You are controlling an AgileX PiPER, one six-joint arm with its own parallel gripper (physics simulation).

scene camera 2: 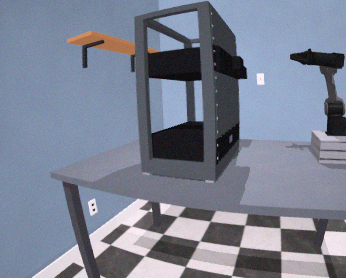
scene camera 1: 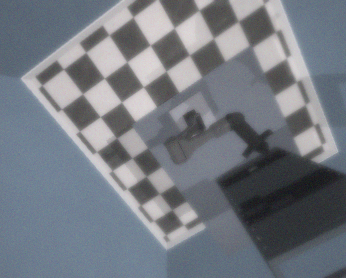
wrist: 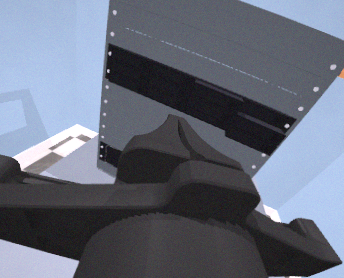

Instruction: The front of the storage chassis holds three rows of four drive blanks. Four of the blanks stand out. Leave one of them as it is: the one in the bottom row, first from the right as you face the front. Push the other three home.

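The black storage chassis (scene camera 2: pixel 176 64) (wrist: pixel 150 75) sits high in the rack. In the wrist view its front is a dark, slanting band. One blank (wrist: pixel 219 90) with a lit upper edge stands out right of the middle. Another lit edge (wrist: pixel 261 123) shows farther right, its row unclear. A dark block (wrist: pixel 249 142) juts below the band at the lower right, at the bottom-right blank's place. Seams between blanks are too dark to separate. My gripper (scene camera 1: pixel 264 149) (scene camera 2: pixel 293 56) (wrist: pixel 173 126) is shut and empty, apart from the chassis front, level with its height in scene camera 2.
The grey rack (scene camera 2: pixel 143 95) stands on the table (scene camera 2: pixel 100 165) and holds a lower black unit (scene camera 2: pixel 175 142). An orange wall shelf (scene camera 2: pixel 92 38) is behind it. The arm stands on a light block (scene camera 2: pixel 325 147). In scene camera 1, the rack front is close beside the gripper.
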